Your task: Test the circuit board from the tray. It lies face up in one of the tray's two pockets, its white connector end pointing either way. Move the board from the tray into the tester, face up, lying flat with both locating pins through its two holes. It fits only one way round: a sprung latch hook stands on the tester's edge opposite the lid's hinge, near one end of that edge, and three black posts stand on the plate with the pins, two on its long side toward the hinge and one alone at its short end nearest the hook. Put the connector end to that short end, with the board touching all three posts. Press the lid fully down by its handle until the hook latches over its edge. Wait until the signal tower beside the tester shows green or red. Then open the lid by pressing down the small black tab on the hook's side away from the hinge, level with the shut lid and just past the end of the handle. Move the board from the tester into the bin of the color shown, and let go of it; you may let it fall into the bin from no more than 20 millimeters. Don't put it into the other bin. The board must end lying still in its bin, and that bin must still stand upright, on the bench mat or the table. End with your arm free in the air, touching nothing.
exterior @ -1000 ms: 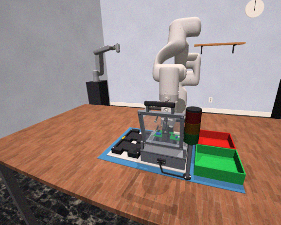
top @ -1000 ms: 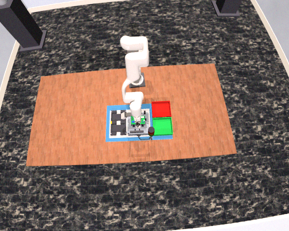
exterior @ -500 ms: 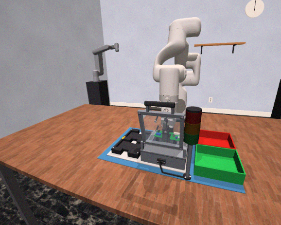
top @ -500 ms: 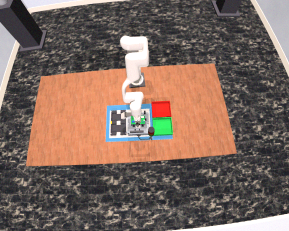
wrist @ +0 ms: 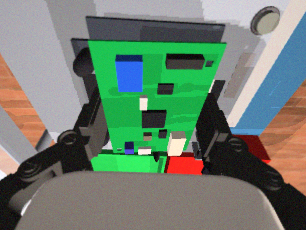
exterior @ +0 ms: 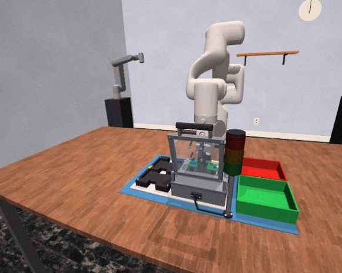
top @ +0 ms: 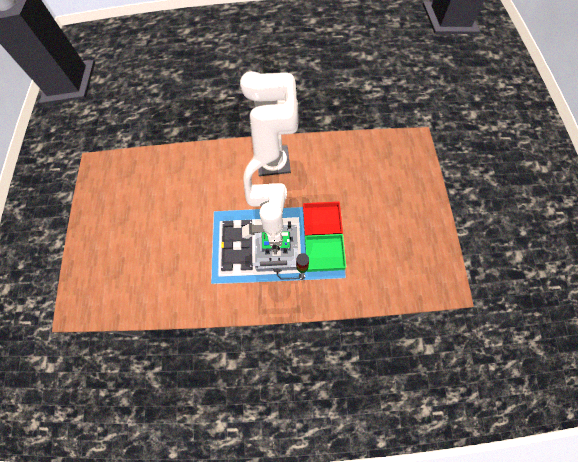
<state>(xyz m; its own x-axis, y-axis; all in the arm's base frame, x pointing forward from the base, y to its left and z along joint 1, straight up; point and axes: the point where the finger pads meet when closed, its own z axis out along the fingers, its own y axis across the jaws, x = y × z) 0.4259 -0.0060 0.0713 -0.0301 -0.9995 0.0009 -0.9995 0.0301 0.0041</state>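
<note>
The green circuit board is right at my hand. From my hand the other things lie so: small black tab 60 mm behind, 60 mm to the left; clear lid 130 mm ahead, 100 mm above; tester plate 10 mm ahead, 10 mm to the left, 10 mm below.
</note>
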